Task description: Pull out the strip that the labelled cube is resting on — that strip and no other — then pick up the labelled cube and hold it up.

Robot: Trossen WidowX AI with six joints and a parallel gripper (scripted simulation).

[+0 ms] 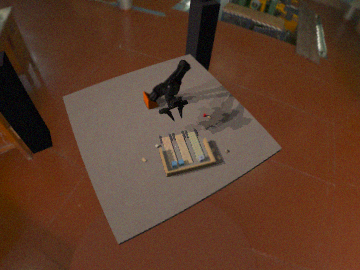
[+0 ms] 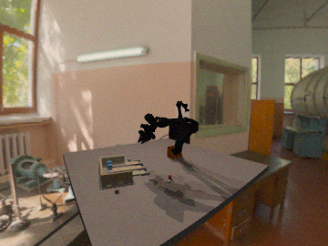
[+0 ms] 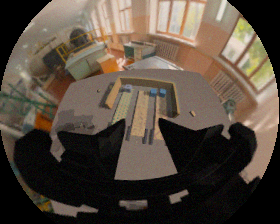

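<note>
The speckled tan strip is 110 mm ahead of my gripper tip, 10 mm to the right of it and 180 mm below it. The rest, counted from my gripper tip: red piece: 70 mm behind, 280 mm to the left, 180 mm below.
</note>
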